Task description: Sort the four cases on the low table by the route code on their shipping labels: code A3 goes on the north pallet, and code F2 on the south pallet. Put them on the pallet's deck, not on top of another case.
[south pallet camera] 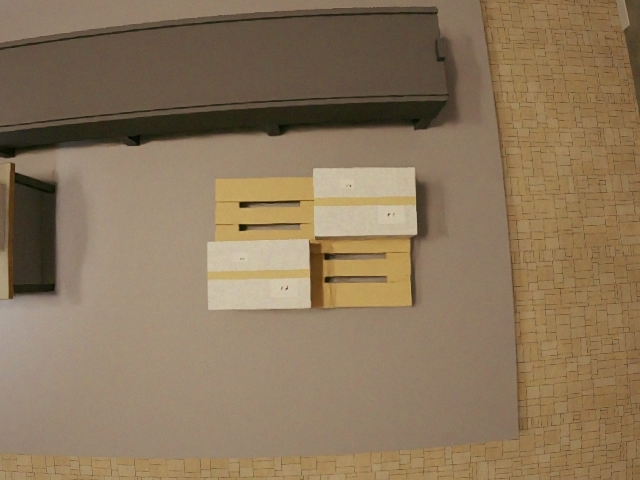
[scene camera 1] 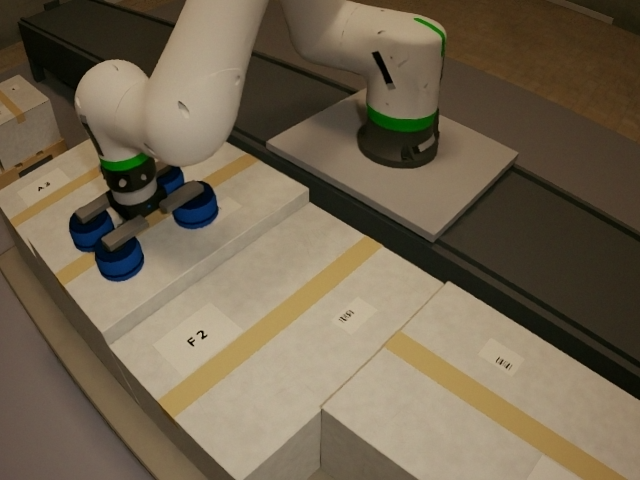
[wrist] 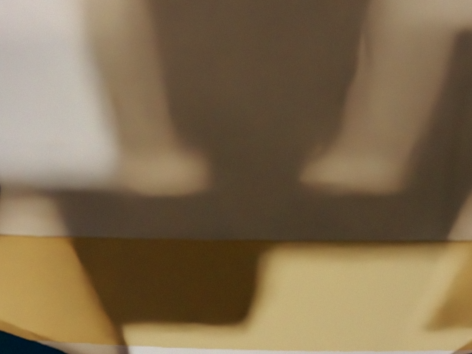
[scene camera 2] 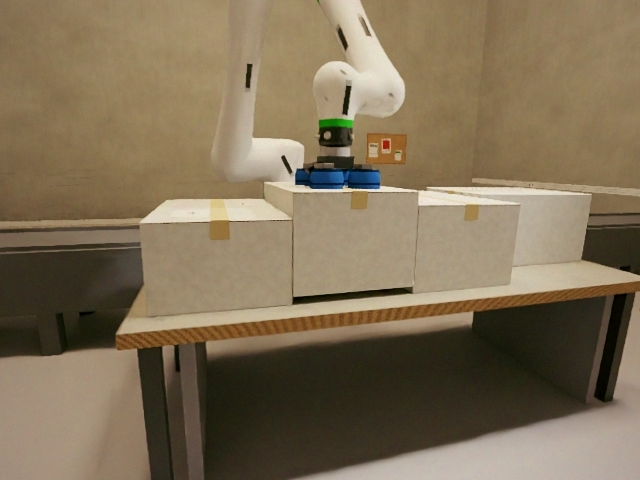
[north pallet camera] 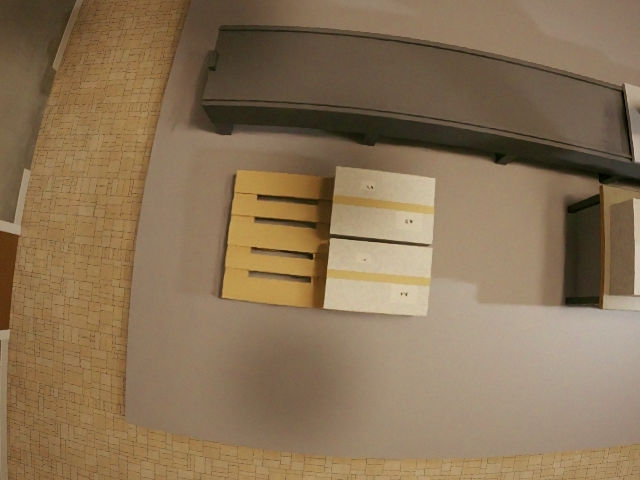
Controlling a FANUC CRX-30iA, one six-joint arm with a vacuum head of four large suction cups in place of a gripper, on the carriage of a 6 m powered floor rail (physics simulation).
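Where they show: hand at its tool point: [scene camera 1: 146,232] [wrist: 255,255]; arm's base at its link origin: [scene camera 1: 397,145].
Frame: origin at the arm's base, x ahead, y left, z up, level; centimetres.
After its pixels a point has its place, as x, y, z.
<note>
My vacuum gripper [scene camera 1: 144,222] {97.7, -0.4, 25.7} [scene camera 2: 337,179] sits flat on the top of a white taped case [scene camera 1: 180,263] {98.9, 15.4, 27.9} [scene camera 2: 354,242] {121.2, -1.8, 13.4} [wrist: 350,295] {95.2, -1.3, 27.9} and holds it. A thin dark gap shows under this case in scene camera 2. Its route code is hidden. The A3 case [scene camera 1: 43,187] {107.2, -46.3, 20.8} [scene camera 2: 217,268] {121.2, -40.0, 8.0} stands beside it on the north side, the F2 case [scene camera 1: 248,268] {88.0, 23.6, 24.0} [scene camera 2: 465,248] {121.2, 36.4, 9.8} on the south side. The fourth case [scene camera 1: 465,330] {72.4, 66.3, 25.4} [scene camera 2: 553,227] {102.1, 94.6, 11.6} stands farther south; its code is not readable. The north pallet [north pallet camera: 279,236] {98.2, -266.7, -42.6} has bare deck on its left half. The south pallet [south pallet camera: 258,191] {69.8, 259.3, -42.6} [south pallet camera: 361,296] {137.4, 319.2, -42.6} has two bare deck quarters.
Two cases [north pallet camera: 382,180] {65.1, -210.6, -15.8} [north pallet camera: 372,302] {132.6, -210.8, -16.9} fill the right half of the north pallet. Two cases [south pallet camera: 361,175] {69.1, 320.7, -15.6} [south pallet camera: 258,299] {135.1, 260.1, -17.8} stand diagonally on the south pallet. The floor rail [scene camera 1: 542,258] [north pallet camera: 413,77] [south pallet camera: 206,67] runs behind the low table [scene camera 2: 310,323] {130.0, -16.9, -6.0} [north pallet camera: 601,248] {91.5, -63.8, -7.1}. Neighbouring cases stand close to the held case.
</note>
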